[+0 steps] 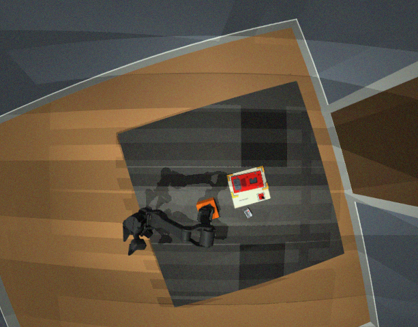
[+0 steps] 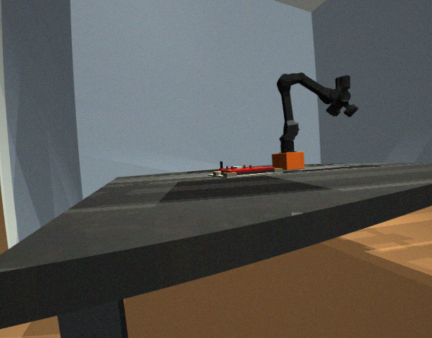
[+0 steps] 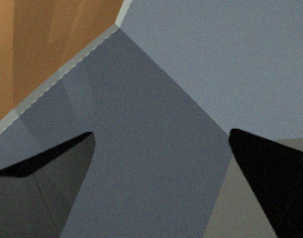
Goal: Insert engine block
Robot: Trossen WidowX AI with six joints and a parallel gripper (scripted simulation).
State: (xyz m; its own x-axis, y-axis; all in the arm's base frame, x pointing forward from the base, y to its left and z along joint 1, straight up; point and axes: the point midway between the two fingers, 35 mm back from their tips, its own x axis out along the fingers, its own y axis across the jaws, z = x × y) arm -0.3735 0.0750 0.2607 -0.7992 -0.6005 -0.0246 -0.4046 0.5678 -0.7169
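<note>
The engine block is 62 cm ahead of my gripper tip, 33 cm below it and 20 cm to the right of it.
</note>
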